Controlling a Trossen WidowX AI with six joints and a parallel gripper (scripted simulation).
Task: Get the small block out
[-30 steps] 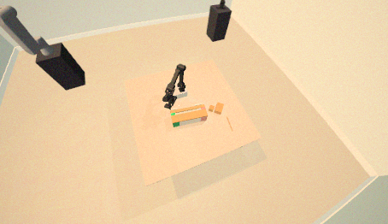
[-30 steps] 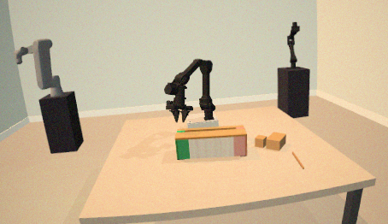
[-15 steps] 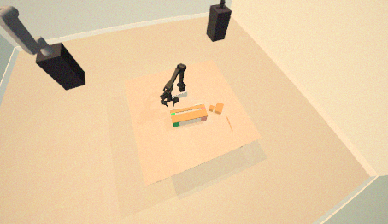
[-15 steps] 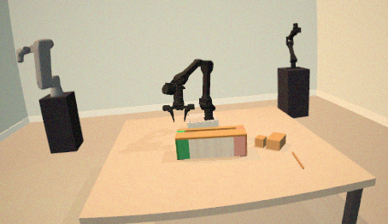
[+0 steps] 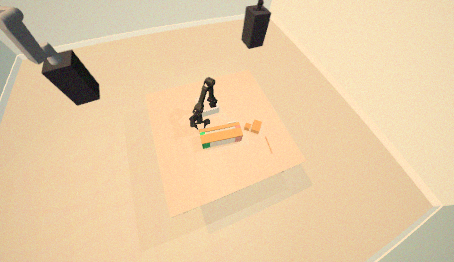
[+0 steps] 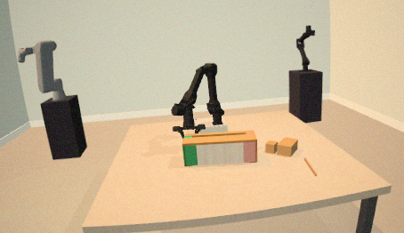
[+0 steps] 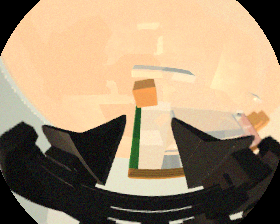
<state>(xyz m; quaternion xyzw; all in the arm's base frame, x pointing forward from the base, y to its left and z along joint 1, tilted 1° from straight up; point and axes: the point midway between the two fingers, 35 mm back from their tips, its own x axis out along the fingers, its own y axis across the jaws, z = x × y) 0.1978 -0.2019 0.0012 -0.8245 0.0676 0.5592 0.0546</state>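
My gripper tip is 10 mm past the orange block and 50 mm above it. The rest, counted from my gripper tip: thin stick (380 mm ahead, 560 mm to the left, 60 mm below); then box (90 mm ahead, 160 mm to the left).
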